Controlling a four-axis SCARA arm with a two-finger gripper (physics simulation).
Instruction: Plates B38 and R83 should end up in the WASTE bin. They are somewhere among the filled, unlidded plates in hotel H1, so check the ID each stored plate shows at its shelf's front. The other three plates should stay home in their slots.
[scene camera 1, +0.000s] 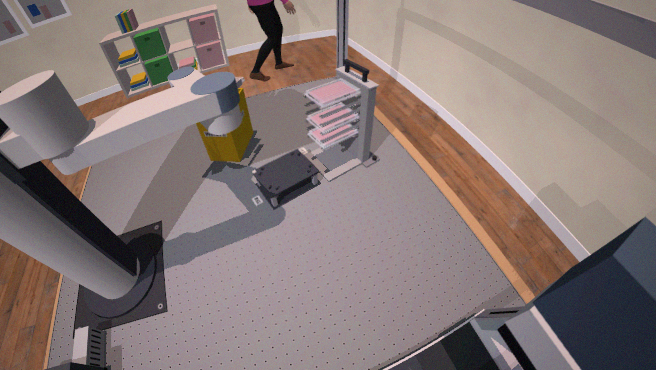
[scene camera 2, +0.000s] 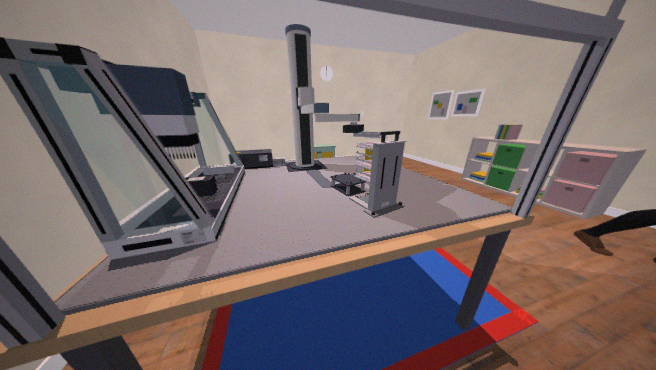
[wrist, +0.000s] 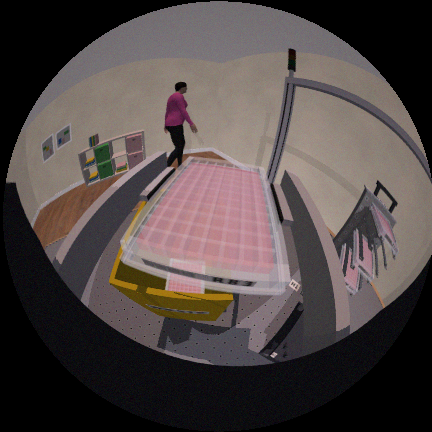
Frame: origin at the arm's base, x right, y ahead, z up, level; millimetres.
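Seen in the pictures: gripper, fingertip midpoint: (scene camera 2: 380, 134) (wrist: 222, 167); arm's base at its link origin: (scene camera 1: 122, 277) (scene camera 2: 305, 166).
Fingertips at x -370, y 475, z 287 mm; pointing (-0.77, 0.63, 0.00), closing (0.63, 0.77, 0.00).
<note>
Pixels of each thing's top centre, then the offset from my fingertips to it. "spot": a spot on its surface instead.
- yellow WASTE bin at its top centre: (wrist: 174, 226) (scene camera 1: 218, 100) dy -40, dx -23, dz -74 mm
- top plate at its top centre: (wrist: 386, 223) (scene camera 1: 332, 89) (scene camera 2: 374, 143) dy +267, dx +201, dz -8 mm
- middle plate at its top centre: (wrist: 365, 250) (scene camera 1: 333, 114) (scene camera 2: 372, 163) dy +267, dx +201, dz -92 mm
- lower plate at a spot on its surface: (scene camera 1: 334, 134) spot: dy +254, dx +240, dz -133 mm
- glass-sided machine at a spot on its surface: (scene camera 2: 160, 243) spot: dy +375, dx +958, dz -249 mm
My gripper (wrist: 222, 167) is shut on a pink-filled, unlidded plate (wrist: 210, 235), held level; its front ID reads R83, somewhat blurred. Held plate and fingers are above the yellow WASTE bin (scene camera 1: 222, 150) (wrist: 190, 307); the arm mostly hides them in scene camera 1. Another pink-filled plate (wrist: 185, 281) lies inside the bin, seen partly through the held plate's front edge; its ID cannot be read. Hotel H1 (scene camera 1: 368, 120) (scene camera 2: 387, 175) holds a top plate (scene camera 1: 334, 92) (wrist: 384, 222), a middle plate (scene camera 1: 332, 116) and a lower plate (scene camera 1: 334, 134). Their IDs are not readable.
A low black stand (scene camera 1: 286, 172) (scene camera 2: 348, 181) sits between the bin and the hotel. A glass-sided machine (scene camera 2: 160, 243) stands at the table's other end. A person (scene camera 1: 270, 35) (wrist: 176, 112) walks behind the table, near a wall shelf with green and pink boxes.
</note>
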